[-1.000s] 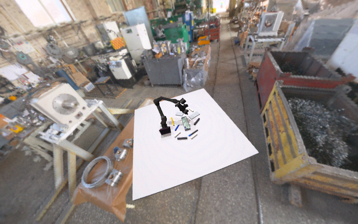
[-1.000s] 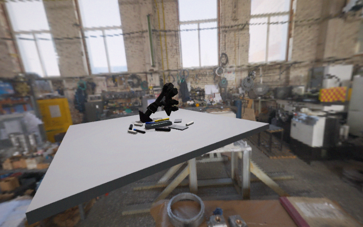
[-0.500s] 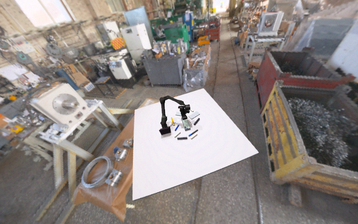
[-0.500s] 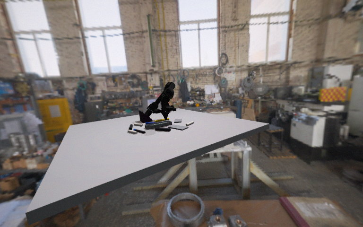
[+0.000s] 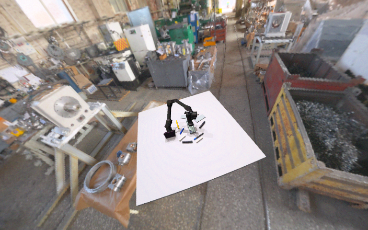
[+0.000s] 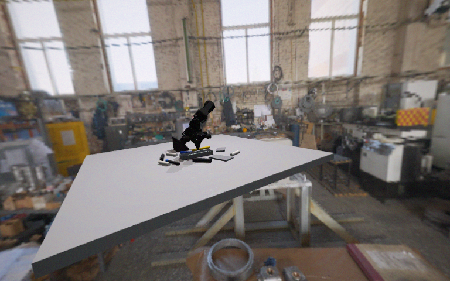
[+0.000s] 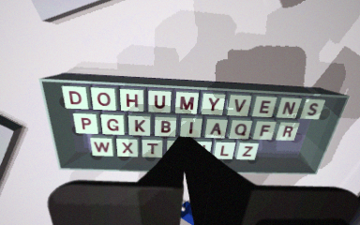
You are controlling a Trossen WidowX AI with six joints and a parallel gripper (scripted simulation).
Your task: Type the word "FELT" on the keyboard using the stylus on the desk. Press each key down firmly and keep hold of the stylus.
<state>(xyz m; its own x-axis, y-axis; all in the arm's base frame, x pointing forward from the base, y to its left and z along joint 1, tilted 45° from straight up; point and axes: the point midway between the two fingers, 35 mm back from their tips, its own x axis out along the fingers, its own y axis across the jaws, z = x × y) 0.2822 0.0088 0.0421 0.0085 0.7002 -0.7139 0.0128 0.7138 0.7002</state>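
Now: the blue stylus 11 cm behind my gripper tip, 3 cm below it and 2 cm to the right of it. Also, from my gripper tip: stylus tip: 9 cm behind, 3 cm below; flat grey plate: 15 cm ahead, 9 cm to the left, 4 cm below; yellow pencil: 17 cm behind, 8 cm to the left, 3 cm below.
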